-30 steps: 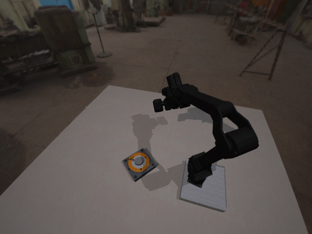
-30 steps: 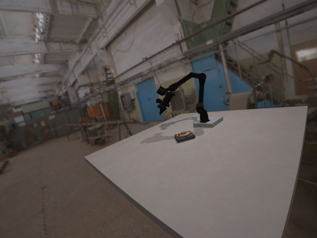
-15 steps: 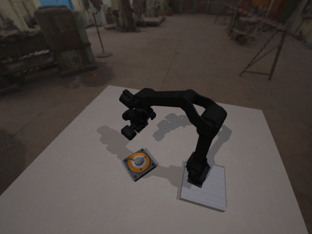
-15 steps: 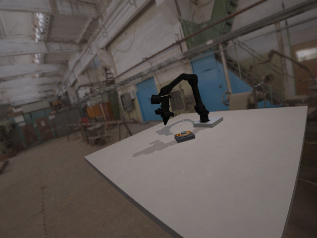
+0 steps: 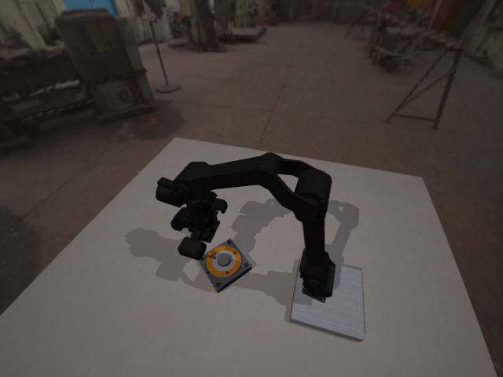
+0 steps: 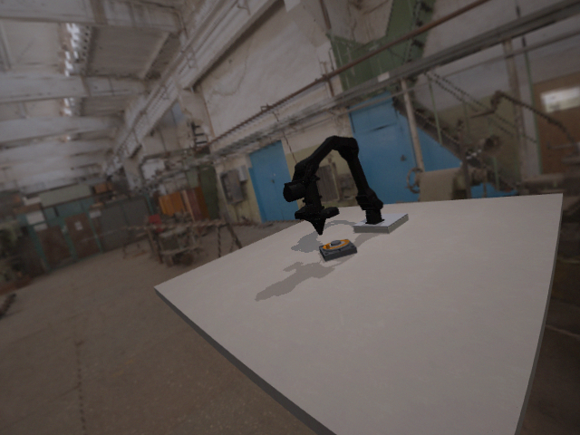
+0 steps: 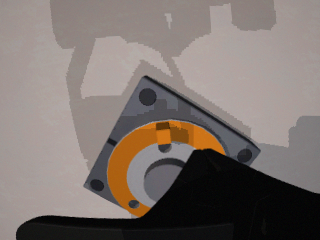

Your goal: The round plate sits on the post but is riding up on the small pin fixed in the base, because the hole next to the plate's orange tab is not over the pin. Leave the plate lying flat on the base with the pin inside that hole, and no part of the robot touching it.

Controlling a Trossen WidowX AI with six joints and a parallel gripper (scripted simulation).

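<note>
Now: gripper tip 7 cm above the base, 5 cm past it and 1 cm to the right of it.
</note>
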